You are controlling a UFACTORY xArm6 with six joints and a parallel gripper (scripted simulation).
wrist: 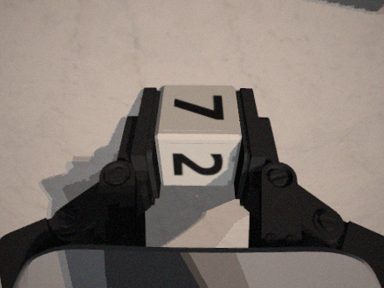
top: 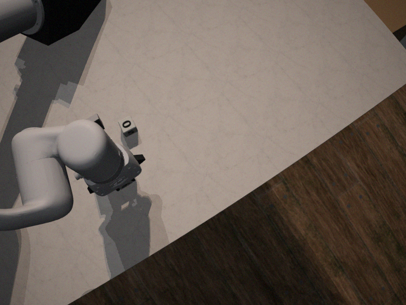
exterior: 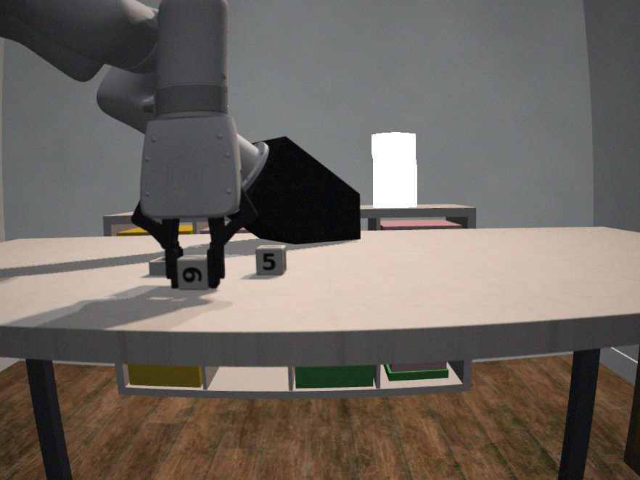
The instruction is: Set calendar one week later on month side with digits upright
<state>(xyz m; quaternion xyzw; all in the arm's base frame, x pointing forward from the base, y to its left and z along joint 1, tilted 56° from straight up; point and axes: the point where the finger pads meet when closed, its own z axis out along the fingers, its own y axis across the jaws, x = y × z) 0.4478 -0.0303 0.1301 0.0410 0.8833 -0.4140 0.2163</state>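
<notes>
My hand is 10 mm above the white cube. Also, from my hand: grey tray: 120 mm behind, 10 mm to the right, 10 mm below.
</notes>
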